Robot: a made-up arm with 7 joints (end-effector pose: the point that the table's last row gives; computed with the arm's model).
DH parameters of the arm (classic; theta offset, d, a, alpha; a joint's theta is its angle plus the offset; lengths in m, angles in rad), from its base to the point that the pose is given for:
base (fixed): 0 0 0 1.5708
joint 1: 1.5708 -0.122 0 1.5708
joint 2: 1.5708 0 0 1.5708
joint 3: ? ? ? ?
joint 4: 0 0 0 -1.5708
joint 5: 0 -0.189 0 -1.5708
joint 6: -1.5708 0 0 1.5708
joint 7: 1.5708 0 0 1.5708
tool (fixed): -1.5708 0 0 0
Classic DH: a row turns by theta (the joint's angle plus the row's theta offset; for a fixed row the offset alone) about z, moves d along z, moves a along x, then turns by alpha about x.
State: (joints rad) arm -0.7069 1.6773 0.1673 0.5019 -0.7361 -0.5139 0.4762
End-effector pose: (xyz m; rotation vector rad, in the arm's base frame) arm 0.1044 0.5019 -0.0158 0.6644 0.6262 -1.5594
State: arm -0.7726 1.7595 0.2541 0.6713 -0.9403 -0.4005 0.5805
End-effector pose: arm 0.1497 0.4759 -0.0095 0.7380 0.8843 -1.7137
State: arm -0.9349 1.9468 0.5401 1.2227 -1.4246 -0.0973 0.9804
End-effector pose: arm 0.2423 0.3512 -0.0105 1.3389 1.3472 -1.8835
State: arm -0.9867 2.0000 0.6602 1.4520 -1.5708 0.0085 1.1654
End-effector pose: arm 0.2525 0.2927 -0.0108 1.6639 1.3253 -1.8135
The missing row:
joint 3: 1.5708 -0.218 0 1.5708
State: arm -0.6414 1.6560 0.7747 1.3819 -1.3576 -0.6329 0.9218
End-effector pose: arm 0.1966 0.3635 0.0416 1.1177 0.8936 -2.0664
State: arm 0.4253 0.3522 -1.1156 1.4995 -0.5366 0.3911 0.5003
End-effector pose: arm 0.1892 0.0429 -0.2169 0.0661 -0.9131 -1.7882
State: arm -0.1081 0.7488 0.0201 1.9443 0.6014 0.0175 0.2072
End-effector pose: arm 0.1634 0.2261 -0.1251 -0.2187 -1.7049 -0.4718
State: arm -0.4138 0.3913 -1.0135 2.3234 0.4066 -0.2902 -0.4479
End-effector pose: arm 0.0158 0.0476 -0.1454 -0.9955 -1.4259 0.1854
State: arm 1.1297 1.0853 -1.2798 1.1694 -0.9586 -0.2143 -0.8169
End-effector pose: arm 0.2778 0.3023 -0.0759 1.7448 -1.7815 -1.8806
